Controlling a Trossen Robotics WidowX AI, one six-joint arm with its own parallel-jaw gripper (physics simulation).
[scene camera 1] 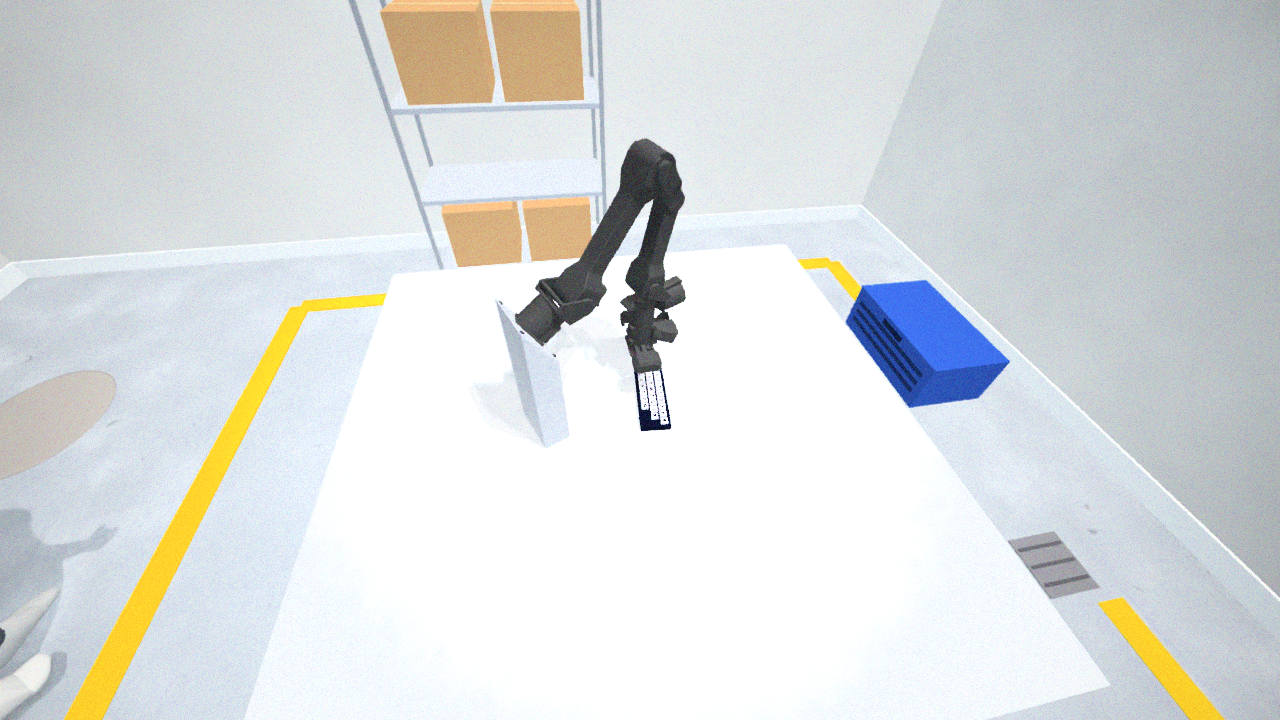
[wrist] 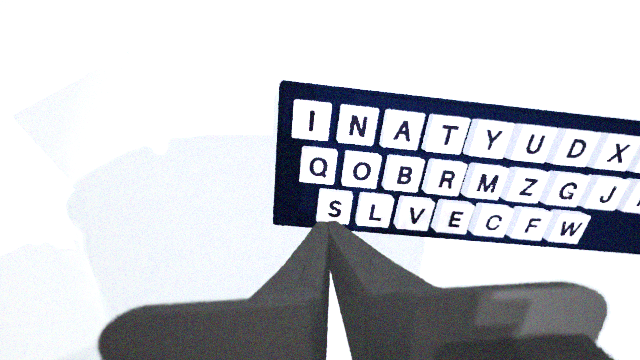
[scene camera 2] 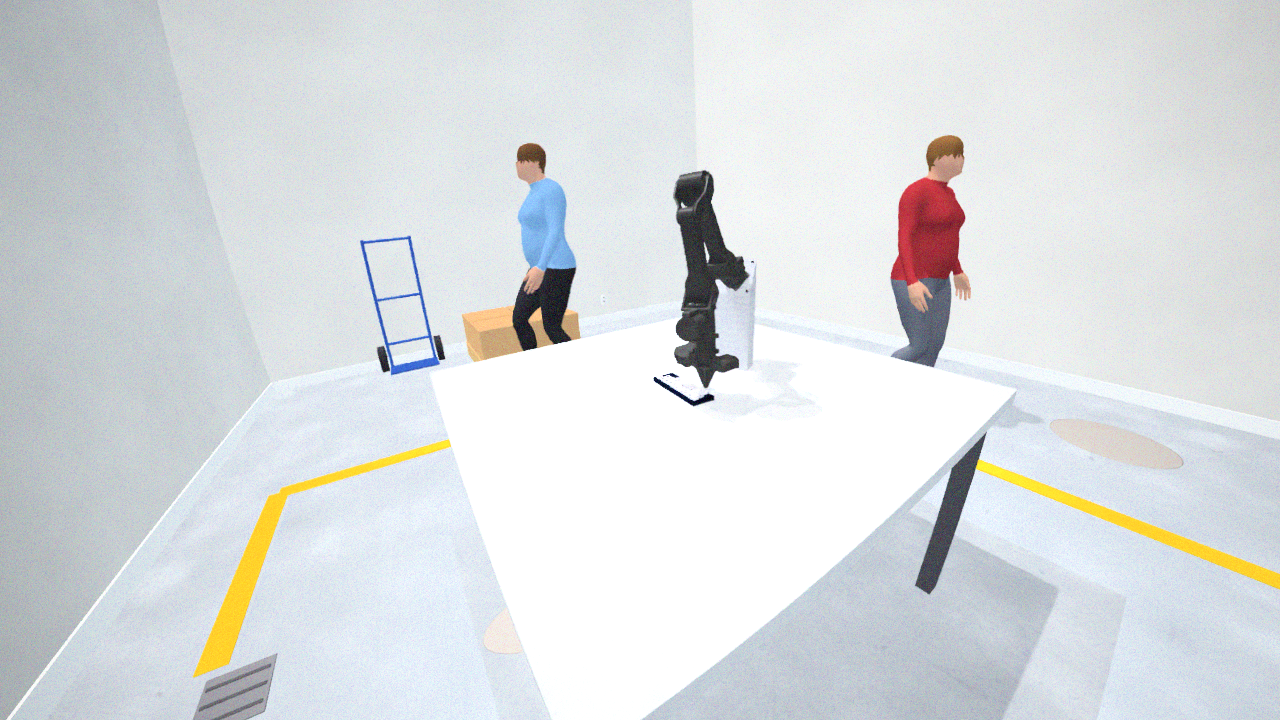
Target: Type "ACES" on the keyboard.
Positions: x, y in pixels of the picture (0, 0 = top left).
Labels:
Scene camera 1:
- my gripper: 638, 363
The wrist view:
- my gripper: 326, 230
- key: 401, 129
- key: 360, 169
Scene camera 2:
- my gripper: 705, 387

